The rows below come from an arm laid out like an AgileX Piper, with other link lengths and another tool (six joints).
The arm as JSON. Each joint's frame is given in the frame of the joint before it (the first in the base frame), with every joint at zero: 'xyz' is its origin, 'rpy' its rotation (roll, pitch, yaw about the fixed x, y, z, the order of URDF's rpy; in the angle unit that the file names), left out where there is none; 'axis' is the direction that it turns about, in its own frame. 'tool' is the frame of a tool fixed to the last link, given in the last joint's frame.
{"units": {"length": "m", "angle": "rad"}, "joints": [
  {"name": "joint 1", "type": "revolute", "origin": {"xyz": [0.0, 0.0, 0.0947], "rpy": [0.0, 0.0, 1.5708]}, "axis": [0.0, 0.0, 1.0]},
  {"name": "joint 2", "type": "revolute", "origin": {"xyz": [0.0, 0.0, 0.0], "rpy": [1.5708, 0.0, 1.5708]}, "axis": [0.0, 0.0, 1.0]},
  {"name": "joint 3", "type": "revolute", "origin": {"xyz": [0.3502, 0.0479, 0.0], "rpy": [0.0, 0.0, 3.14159]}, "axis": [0.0, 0.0, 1.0]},
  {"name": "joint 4", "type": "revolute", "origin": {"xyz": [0.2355, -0.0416, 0.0], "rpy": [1.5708, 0.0, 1.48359]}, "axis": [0.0, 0.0, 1.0]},
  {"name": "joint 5", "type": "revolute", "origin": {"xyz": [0.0, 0.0, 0.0], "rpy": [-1.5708, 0.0, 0.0]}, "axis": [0.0, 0.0, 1.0]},
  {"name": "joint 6", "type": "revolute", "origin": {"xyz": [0.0, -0.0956, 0.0], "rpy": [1.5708, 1.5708, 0.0]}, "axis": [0.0, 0.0, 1.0]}
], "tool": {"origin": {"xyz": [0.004, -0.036, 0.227], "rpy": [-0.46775, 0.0, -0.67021]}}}
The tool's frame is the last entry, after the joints.
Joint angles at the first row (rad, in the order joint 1, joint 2, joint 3, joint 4, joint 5, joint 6):
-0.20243, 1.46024, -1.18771, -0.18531, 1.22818, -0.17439
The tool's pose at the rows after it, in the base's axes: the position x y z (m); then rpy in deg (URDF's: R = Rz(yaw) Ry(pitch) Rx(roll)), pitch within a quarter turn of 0, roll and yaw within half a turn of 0:
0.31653 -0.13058 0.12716 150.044 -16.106 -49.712
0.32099 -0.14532 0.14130 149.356 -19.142 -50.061
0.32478 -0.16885 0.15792 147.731 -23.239 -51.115
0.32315 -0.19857 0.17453 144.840 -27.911 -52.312
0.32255 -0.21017 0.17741 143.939 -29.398 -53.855
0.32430 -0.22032 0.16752 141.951 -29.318 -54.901
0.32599 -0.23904 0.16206 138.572 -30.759 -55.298
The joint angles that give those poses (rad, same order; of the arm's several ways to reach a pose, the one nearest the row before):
-0.20243, 1.44339, -1.19642, -0.22936, 1.23003, -0.17030
-0.20244, 1.43552, -1.22088, -0.27489, 1.23181, -0.15371
-0.20243, 1.43392, -1.24666, -0.35006, 1.23184, -0.11371
-0.20243, 1.43392, -1.25818, -0.45244, 1.23184, -0.05534
-0.20243, 1.44419, -1.25994, -0.49126, 1.23186, -0.01145
-0.20243, 1.48663, -1.25991, -0.52334, 1.23182, 0.03409
-0.20242, 1.53360, -1.25990, -0.59013, 1.22997, 0.09128

